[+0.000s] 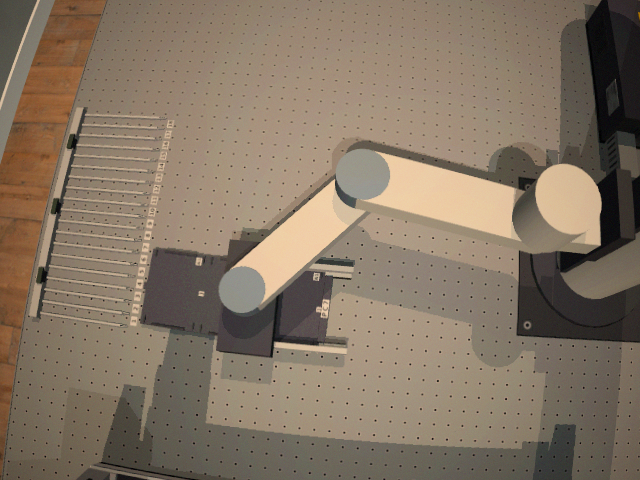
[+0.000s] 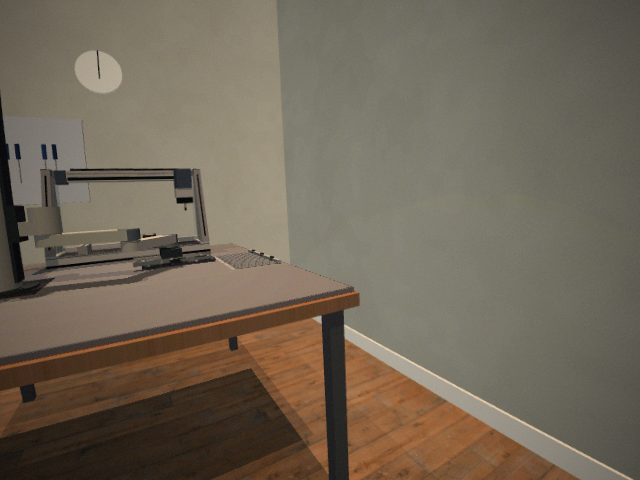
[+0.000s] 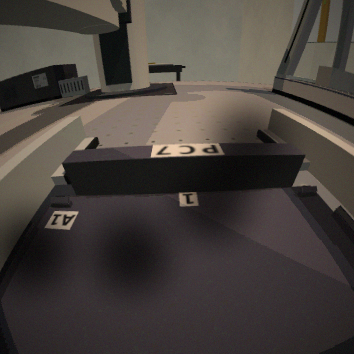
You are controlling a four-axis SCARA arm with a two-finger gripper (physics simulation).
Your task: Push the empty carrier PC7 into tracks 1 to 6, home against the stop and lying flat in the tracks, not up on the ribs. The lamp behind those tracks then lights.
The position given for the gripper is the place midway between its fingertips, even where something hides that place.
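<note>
Dark carrier PC7 point(image 1: 182, 290) and point(image 3: 199, 240). Gripper point(image 1: 349, 311) and point(image 3: 179, 122).
</note>
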